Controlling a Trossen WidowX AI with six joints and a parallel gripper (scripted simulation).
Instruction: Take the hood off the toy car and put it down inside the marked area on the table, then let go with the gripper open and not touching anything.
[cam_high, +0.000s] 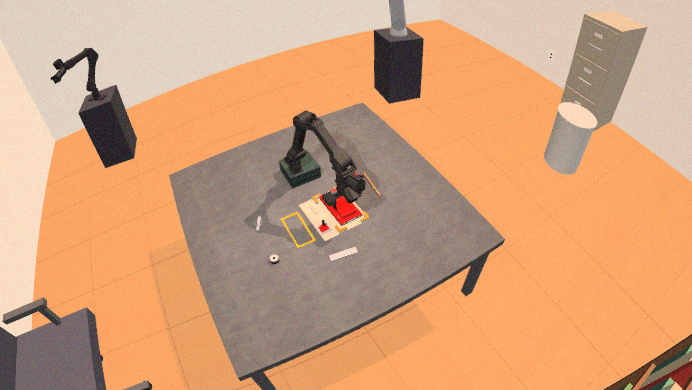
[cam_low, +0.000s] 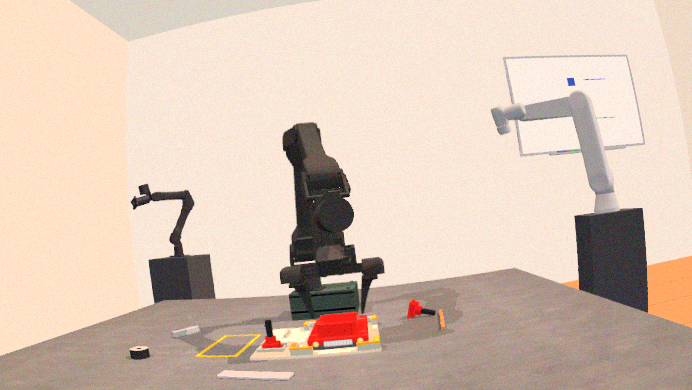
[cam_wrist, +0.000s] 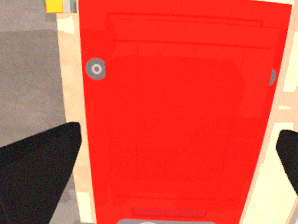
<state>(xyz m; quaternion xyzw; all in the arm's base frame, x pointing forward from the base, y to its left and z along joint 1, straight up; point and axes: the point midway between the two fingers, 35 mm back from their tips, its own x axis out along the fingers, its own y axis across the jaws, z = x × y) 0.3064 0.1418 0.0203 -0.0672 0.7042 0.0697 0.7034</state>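
My gripper tip is 10 mm above the hood.
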